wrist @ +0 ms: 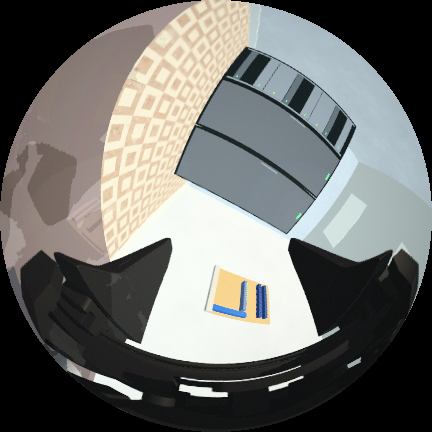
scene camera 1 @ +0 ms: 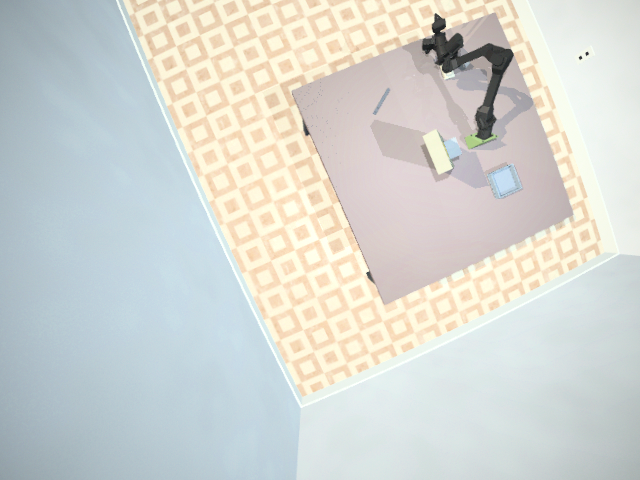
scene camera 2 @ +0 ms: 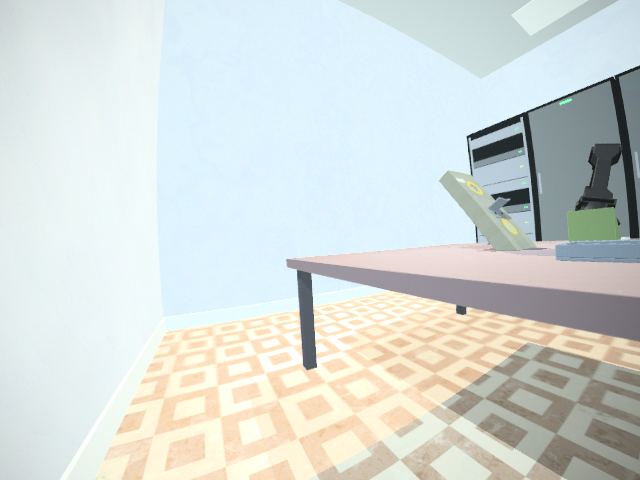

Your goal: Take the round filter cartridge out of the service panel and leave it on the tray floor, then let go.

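My gripper open, holding nothing. Square tray visible.
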